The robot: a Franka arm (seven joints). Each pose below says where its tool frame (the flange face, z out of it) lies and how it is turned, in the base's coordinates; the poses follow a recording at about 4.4 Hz.
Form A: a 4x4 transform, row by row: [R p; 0 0 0 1], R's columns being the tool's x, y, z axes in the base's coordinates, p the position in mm. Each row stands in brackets.
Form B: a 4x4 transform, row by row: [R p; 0 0 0 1], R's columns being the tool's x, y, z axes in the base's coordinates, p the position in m. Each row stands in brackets. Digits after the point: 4 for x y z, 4 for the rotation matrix.
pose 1, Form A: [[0.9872 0.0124 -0.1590 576.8], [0.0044 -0.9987 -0.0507 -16.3], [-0.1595 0.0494 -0.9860 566.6], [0 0 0 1]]
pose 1, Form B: [[0.9872 0.0124 -0.1590 0.5768], [0.0044 -0.9987 -0.0507 -0.0163], [-0.1595 0.0494 -0.9860 0.5666], [0 0 0 1]]
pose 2, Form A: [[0.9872 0.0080 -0.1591 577.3], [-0.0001 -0.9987 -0.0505 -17.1], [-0.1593 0.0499 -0.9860 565.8], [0 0 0 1]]
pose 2, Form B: [[0.9872 0.0080 -0.1591 0.5773], [-0.0001 -0.9987 -0.0505 -0.0171], [-0.1593 0.0499 -0.9860 0.5658], [0 0 0 1]]
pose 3, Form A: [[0.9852 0.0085 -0.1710 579.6], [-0.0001 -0.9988 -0.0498 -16.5], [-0.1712 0.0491 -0.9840 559.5], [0 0 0 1]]
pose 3, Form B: [[0.9852 0.0085 -0.1710 0.5796], [-0.0001 -0.9988 -0.0498 -0.0165], [-0.1712 0.0491 -0.9840 0.5595], [0 0 0 1]]
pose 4, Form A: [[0.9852 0.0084 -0.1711 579.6], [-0.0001 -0.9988 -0.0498 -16.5], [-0.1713 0.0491 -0.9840 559.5], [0 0 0 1]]
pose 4, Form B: [[0.9852 0.0084 -0.1711 0.5796], [-0.0001 -0.9988 -0.0498 -0.0165], [-0.1713 0.0491 -0.9840 0.5595], [0 0 0 1]]
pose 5, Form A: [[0.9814 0.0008 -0.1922 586.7], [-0.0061 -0.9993 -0.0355 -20.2], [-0.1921 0.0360 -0.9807 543.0], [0 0 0 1]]
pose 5, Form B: [[0.9814 0.0008 -0.1922 0.5867], [-0.0061 -0.9993 -0.0355 -0.0202], [-0.1921 0.0360 -0.9807 0.5430], [0 0 0 1]]
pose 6, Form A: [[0.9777 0.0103 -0.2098 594.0], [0.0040 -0.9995 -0.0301 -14.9], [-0.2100 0.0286 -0.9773 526.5], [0 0 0 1]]
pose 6, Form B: [[0.9777 0.0103 -0.2098 0.5940], [0.0040 -0.9995 -0.0301 -0.0149], [-0.2100 0.0286 -0.9773 0.5265], [0 0 0 1]]
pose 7, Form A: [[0.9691 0.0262 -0.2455 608.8], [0.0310 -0.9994 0.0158 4.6], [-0.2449 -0.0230 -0.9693 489.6], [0 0 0 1]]
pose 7, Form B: [[0.9691 0.0262 -0.2455 0.6088], [0.0310 -0.9994 0.0158 0.0046], [-0.2449 -0.0230 -0.9693 0.4896], [0 0 0 1]]
